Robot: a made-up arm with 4 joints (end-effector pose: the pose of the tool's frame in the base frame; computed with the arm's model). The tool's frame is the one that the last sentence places. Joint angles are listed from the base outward.
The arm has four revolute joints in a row. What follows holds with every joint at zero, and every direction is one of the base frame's.
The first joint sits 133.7 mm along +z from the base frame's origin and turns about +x.
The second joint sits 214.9 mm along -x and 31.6 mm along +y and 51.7 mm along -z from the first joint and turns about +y.
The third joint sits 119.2 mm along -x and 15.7 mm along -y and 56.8 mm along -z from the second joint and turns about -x.
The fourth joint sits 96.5 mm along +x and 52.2 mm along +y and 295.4 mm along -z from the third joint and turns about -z.
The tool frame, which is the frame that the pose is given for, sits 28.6 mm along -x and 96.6 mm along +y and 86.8 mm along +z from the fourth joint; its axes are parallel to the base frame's.
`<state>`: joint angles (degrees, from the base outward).
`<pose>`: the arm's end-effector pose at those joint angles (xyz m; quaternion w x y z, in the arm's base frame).
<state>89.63 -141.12 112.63 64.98</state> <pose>-0.2018 -0.0501 -0.0884 0.2219 0.1537 -0.1179 0.9556</pose>
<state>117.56 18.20 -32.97 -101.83</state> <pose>-0.3924 0.1466 0.3604 0.0757 0.6929 -0.6675 0.2620</pose>
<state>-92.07 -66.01 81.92 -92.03</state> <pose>-0.1660 -0.1959 0.3287 0.0041 0.9720 -0.2258 -0.0651</pose>
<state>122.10 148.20 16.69 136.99</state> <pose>-0.4048 -0.0897 0.0267 0.8984 -0.2350 0.3268 0.1756</pose>
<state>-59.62 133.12 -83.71 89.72</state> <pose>-0.2645 0.0257 -0.1203 0.3386 0.1447 -0.2631 0.8917</pose>
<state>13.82 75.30 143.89 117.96</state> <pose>-0.1059 -0.1049 0.0032 0.6858 -0.4711 -0.5543 0.0225</pose>
